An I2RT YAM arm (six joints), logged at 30 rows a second.
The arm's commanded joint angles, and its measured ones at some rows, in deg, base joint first. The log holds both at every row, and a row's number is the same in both.
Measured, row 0: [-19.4 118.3 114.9 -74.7 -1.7 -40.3]
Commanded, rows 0 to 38: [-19.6 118.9 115.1 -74.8 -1.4 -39.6]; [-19.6 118.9 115.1 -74.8 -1.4 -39.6]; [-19.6 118.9 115.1 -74.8 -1.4 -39.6]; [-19.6 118.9 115.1 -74.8 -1.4 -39.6]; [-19.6 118.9 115.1 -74.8 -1.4 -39.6]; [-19.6 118.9 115.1 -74.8 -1.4 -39.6]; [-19.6 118.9 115.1 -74.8 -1.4 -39.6]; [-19.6 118.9 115.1 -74.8 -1.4 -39.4]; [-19.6 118.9 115.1 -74.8 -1.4 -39.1]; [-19.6 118.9 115.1 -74.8 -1.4 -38.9]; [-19.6 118.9 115.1 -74.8 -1.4 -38.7]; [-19.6 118.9 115.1 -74.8 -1.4 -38.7]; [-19.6 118.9 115.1 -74.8 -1.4 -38.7]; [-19.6 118.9 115.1 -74.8 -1.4 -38.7]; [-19.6 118.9 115.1 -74.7 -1.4 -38.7]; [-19.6 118.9 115.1 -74.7 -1.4 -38.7]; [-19.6 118.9 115.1 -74.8 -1.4 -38.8]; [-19.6 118.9 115.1 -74.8 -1.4 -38.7]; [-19.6 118.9 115.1 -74.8 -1.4 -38.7]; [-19.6 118.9 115.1 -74.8 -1.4 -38.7]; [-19.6 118.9 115.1 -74.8 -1.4 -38.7]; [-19.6 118.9 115.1 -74.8 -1.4 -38.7]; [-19.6 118.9 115.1 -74.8 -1.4 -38.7]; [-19.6 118.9 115.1 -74.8 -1.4 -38.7]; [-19.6 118.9 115.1 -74.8 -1.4 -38.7]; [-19.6 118.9 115.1 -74.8 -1.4 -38.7]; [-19.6 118.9 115.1 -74.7 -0.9 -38.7]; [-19.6 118.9 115.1 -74.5 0.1 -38.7]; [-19.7 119.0 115.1 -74.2 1.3 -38.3]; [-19.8 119.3 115.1 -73.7 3.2 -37.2]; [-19.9 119.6 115.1 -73.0 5.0 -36.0]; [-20.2 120.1 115.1 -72.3 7.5 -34.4]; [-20.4 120.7 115.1 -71.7 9.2 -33.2]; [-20.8 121.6 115.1 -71.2 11.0 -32.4]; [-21.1 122.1 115.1 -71.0 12.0 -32.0]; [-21.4 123.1 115.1 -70.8 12.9 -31.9]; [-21.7 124.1 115.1 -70.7 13.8 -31.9]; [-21.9 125.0 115.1 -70.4 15.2 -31.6]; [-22.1 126.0 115.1 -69.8 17.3 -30.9]
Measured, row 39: [-21.0 122.1 114.9 -70.5 9.7 -33.9]
